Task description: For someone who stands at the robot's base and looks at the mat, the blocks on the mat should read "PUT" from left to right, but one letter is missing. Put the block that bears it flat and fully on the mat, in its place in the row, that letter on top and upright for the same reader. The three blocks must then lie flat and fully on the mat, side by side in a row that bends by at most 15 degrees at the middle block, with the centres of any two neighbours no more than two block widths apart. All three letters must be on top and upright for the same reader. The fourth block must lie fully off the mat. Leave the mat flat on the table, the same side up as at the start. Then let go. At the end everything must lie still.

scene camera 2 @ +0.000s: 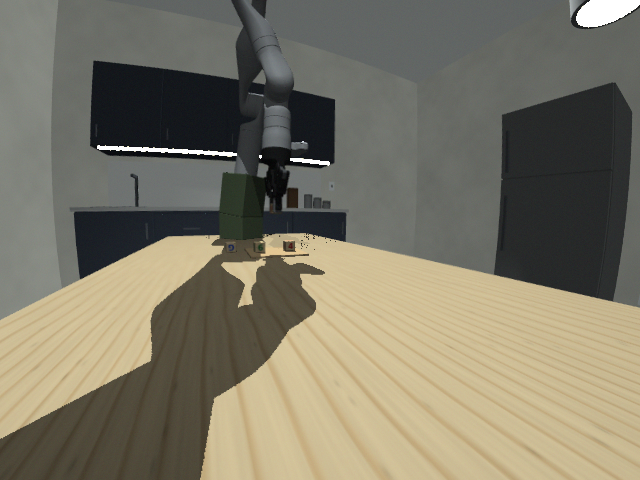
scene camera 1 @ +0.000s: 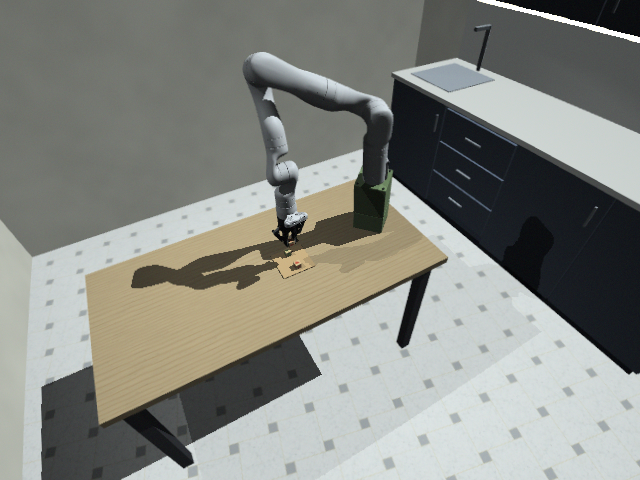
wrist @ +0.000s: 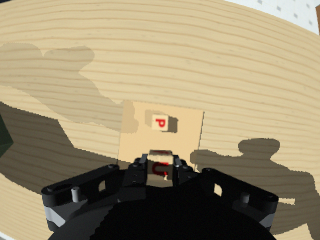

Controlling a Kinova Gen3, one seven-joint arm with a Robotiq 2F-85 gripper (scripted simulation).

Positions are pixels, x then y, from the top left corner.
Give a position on a mat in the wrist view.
137, 137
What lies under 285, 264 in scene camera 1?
A mat.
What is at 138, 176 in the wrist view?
My gripper.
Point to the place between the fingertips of my gripper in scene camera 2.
275, 212
